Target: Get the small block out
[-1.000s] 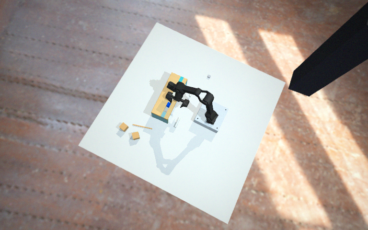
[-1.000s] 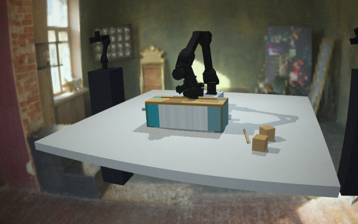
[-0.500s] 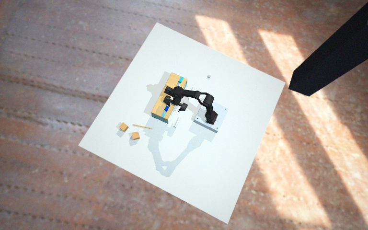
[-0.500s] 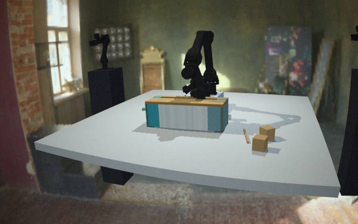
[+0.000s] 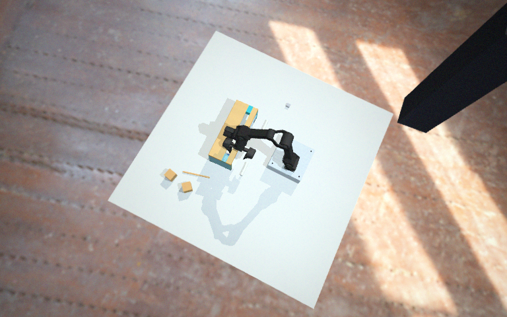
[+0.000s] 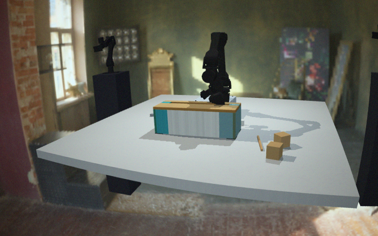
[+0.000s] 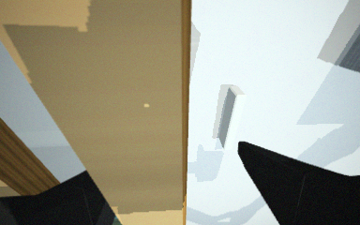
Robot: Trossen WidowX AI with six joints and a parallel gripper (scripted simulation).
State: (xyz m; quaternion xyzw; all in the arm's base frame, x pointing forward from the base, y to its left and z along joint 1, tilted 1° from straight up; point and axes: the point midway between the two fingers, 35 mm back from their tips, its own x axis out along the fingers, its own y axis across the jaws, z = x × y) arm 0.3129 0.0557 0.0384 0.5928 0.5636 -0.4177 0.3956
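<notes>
Right now my gripper tip is 50 mm short of the blue block, 30 mm to the right of it and 20 mm above it. Round my gripper tip: long box 120 mm to the right, 30 mm ahead, 20 mm below; thin wooden stick 190 mm ahead, 180 mm to the left, 80 mm below; grey cube 460 mm to the right, 170 mm behind, 80 mm below.
</notes>
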